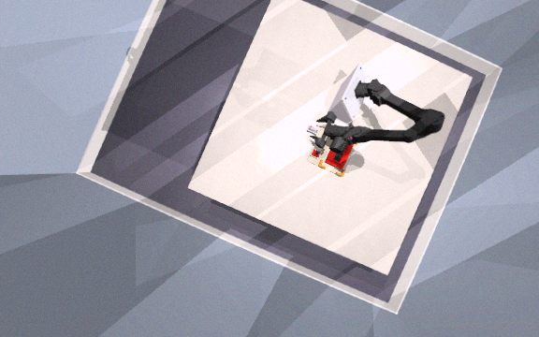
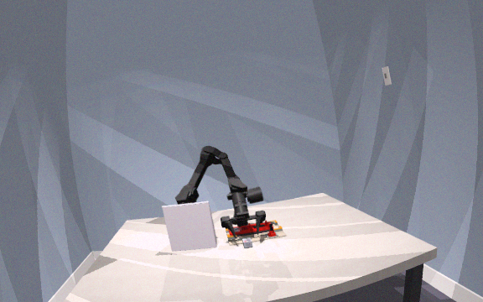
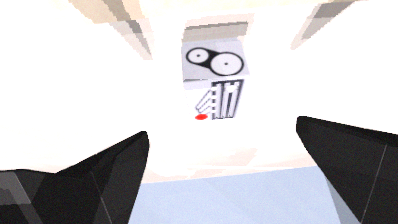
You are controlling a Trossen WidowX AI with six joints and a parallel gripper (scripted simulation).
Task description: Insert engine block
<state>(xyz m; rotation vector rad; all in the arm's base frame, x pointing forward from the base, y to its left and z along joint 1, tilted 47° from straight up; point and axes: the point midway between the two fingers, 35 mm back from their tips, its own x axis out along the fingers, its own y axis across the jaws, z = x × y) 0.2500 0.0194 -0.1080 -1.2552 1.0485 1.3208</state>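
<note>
Right now the engine block is 30 mm below my gripper tip.
</note>
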